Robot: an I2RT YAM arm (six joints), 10 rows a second.
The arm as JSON. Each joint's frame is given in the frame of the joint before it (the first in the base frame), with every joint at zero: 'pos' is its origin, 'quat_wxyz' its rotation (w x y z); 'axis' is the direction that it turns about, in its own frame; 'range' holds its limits. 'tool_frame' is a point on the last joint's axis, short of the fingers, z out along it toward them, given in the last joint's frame.
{
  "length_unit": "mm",
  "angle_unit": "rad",
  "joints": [
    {
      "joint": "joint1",
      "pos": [
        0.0,
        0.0,
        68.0
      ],
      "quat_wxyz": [
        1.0,
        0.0,
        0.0,
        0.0
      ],
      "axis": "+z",
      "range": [
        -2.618,
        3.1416
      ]
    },
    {
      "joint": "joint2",
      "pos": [
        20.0,
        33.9,
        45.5
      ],
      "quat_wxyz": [
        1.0,
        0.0,
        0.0,
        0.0
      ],
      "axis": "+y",
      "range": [
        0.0,
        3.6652
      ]
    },
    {
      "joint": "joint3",
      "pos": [
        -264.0,
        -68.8,
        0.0
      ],
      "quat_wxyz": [
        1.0,
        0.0,
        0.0,
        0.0
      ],
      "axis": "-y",
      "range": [
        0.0,
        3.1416
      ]
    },
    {
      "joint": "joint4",
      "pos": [
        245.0,
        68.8,
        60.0
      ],
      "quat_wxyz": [
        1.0,
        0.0,
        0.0,
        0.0
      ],
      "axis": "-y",
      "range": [
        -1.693,
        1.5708
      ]
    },
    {
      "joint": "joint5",
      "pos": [
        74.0,
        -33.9,
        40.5
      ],
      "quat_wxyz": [
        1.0,
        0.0,
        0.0,
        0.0
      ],
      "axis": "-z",
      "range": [
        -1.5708,
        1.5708
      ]
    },
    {
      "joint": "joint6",
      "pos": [
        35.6,
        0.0,
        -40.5
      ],
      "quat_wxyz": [
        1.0,
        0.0,
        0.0,
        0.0
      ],
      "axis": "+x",
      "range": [
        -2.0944,
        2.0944
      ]
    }
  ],
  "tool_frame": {
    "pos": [
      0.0,
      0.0,
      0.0
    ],
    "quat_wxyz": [
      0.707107,
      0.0,
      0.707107,
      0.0
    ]
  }
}
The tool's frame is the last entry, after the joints.
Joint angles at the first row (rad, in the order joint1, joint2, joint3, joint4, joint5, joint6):
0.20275, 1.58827, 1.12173, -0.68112, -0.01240, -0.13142
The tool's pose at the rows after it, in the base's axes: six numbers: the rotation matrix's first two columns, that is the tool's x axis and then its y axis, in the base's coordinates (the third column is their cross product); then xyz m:
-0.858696 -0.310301 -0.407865 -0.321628 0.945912 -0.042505 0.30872 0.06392 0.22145
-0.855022 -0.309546 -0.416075 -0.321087 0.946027 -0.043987 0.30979 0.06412 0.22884
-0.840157 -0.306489 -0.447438 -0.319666 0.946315 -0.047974 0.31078 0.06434 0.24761
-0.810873 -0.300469 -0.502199 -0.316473 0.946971 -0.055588 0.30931 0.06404 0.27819
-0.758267 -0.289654 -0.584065 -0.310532 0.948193 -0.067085 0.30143 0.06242 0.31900
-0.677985 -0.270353 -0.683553 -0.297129 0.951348 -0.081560 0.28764 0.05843 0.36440
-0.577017 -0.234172 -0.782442 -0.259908 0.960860 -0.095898 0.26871 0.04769 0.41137
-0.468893 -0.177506 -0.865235 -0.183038 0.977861 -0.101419 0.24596 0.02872 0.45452
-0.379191 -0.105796 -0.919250 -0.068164 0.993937 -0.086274 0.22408 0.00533 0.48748
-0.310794 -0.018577 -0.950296 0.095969 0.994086 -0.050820 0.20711 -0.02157 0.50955
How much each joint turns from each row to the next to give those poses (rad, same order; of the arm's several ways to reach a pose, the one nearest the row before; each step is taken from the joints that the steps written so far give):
0.00001, -0.00078, 0.00152, -0.00307, 0.00001, 0.00001
-0.00002, -0.00495, 0.02325, -0.01905, 0.00037, -0.00002
0.00001, -0.01983, 0.04883, -0.03356, -0.00038, 0.00001
0.00001, -0.03622, 0.07328, -0.04656, 0.00000, 0.00001
0.00000, -0.05761, 0.08544, -0.04425, 0.00001, 0.00000
-0.00381, -0.06638, 0.09002, -0.02555, 0.00038, 0.00000
-0.02482, -0.06563, 0.09728, -0.01414, 0.00036, 0.00036
-0.05951, -0.05910, 0.09464, -0.00419, 0.00039, 0.00802
-0.09233, -0.04046, 0.08273, -0.00418, 0.00189, 0.02555
-0.12434, -0.01791, 0.06567, -0.00155, 0.01948, 0.04732

